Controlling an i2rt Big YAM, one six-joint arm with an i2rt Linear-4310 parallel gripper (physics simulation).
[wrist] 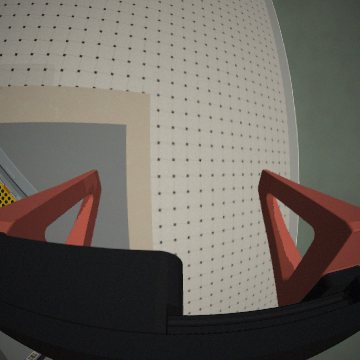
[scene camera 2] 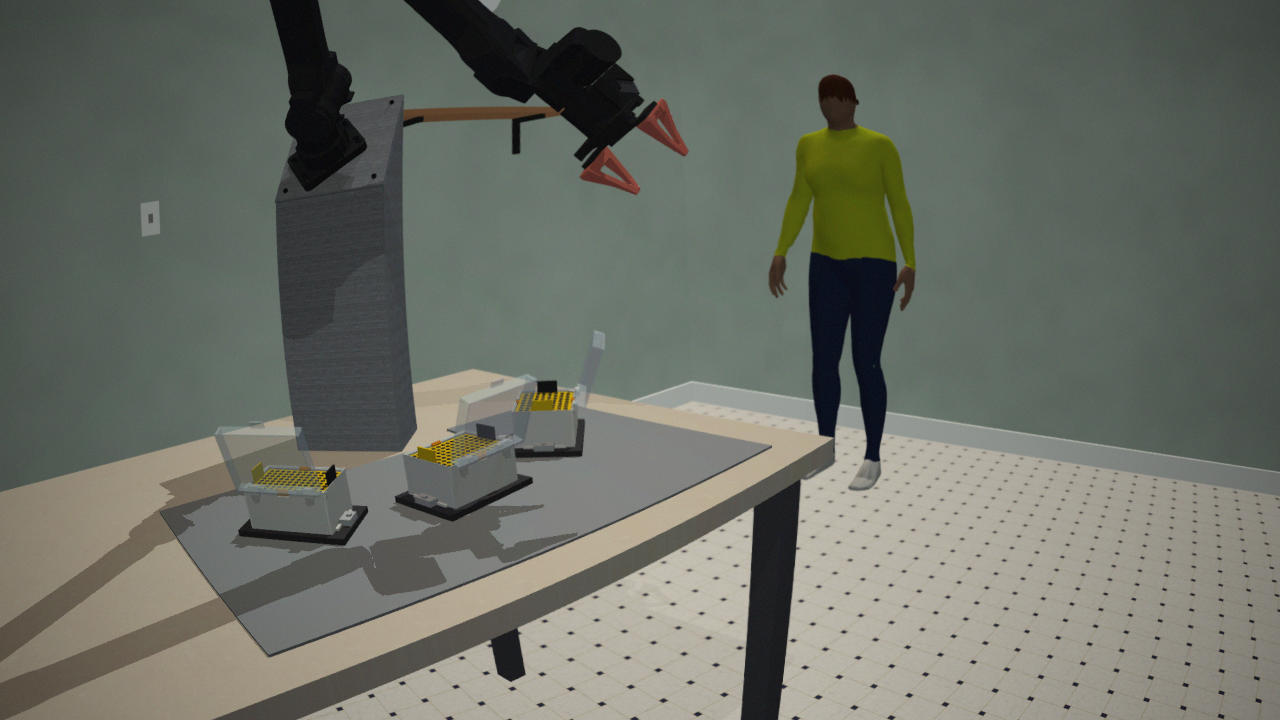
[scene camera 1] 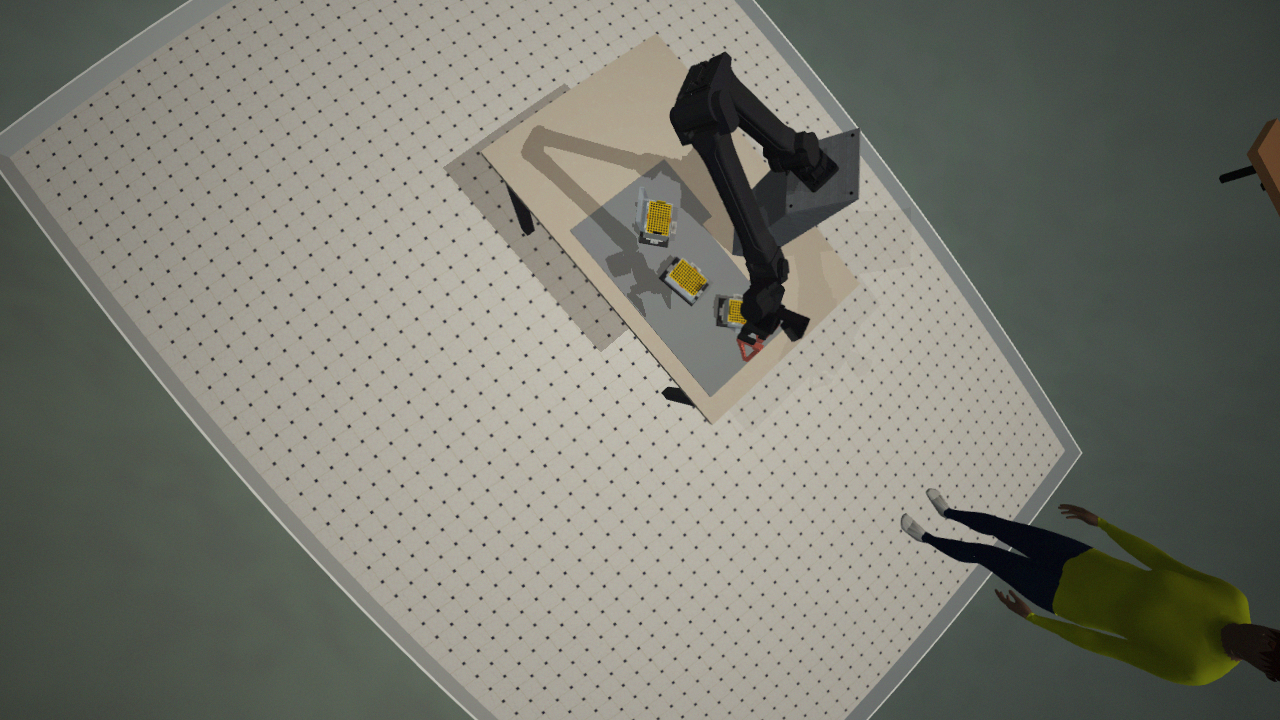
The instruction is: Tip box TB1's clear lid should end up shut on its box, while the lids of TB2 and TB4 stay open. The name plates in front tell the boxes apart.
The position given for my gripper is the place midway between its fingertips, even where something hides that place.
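Observation:
I see my gripper [scene camera 2: 662,173], and I see it again in the wrist view [wrist: 179,178] and in scene camera 1 [scene camera 1: 752,351]. There is a clear lid [scene camera 2: 596,348], and there is also a clear lid [scene camera 2: 490,421]. A grey mat [scene camera 2: 286,594] is here too, and the wrist view shows the grey mat [wrist: 47,153], as does scene camera 1 [scene camera 1: 711,354].

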